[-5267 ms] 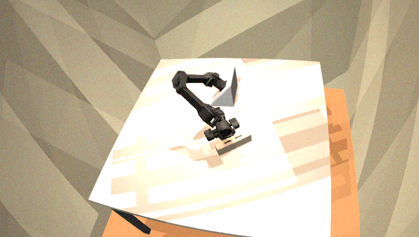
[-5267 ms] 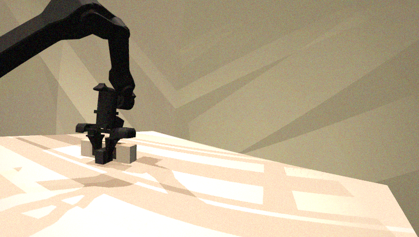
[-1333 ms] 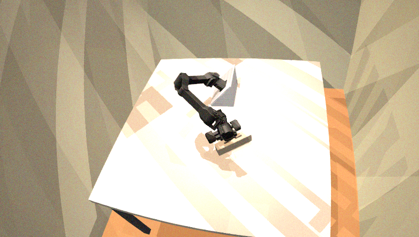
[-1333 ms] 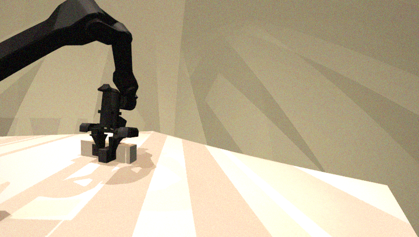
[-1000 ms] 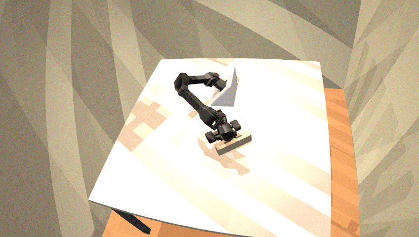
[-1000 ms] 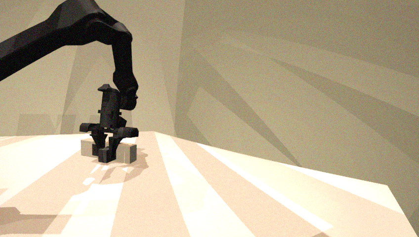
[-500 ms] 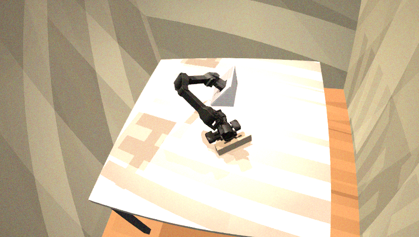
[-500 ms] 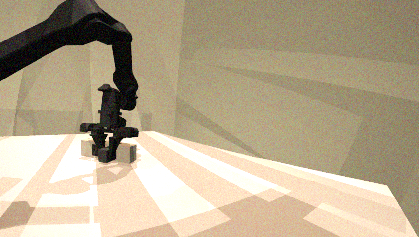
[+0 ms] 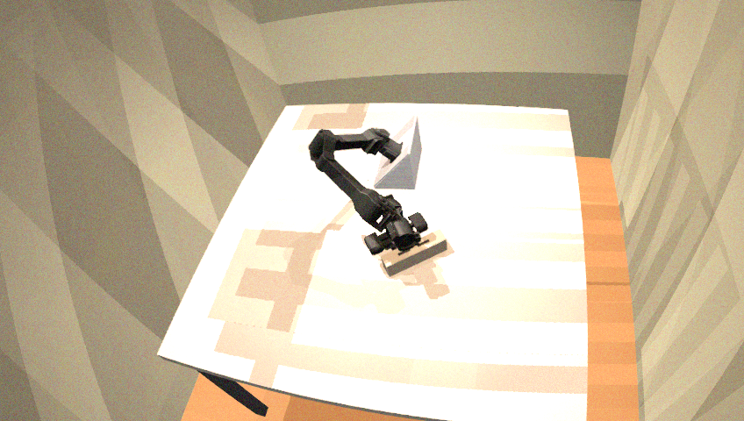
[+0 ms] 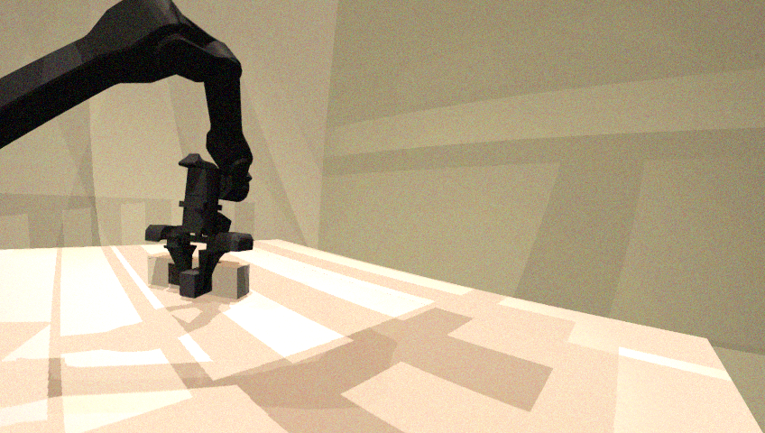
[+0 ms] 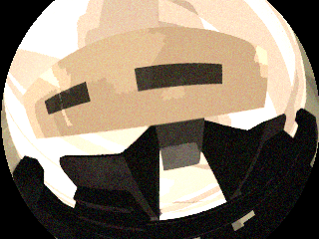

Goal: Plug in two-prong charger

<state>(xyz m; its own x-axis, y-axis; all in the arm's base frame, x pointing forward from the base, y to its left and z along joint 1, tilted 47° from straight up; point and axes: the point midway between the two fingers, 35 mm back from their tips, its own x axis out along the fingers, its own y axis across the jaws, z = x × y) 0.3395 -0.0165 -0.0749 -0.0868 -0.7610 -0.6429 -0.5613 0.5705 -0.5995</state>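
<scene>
Now: the charger 1 cm ahead of my gripper tip, 1 cm to the left of it and 1 cm above it.
</scene>
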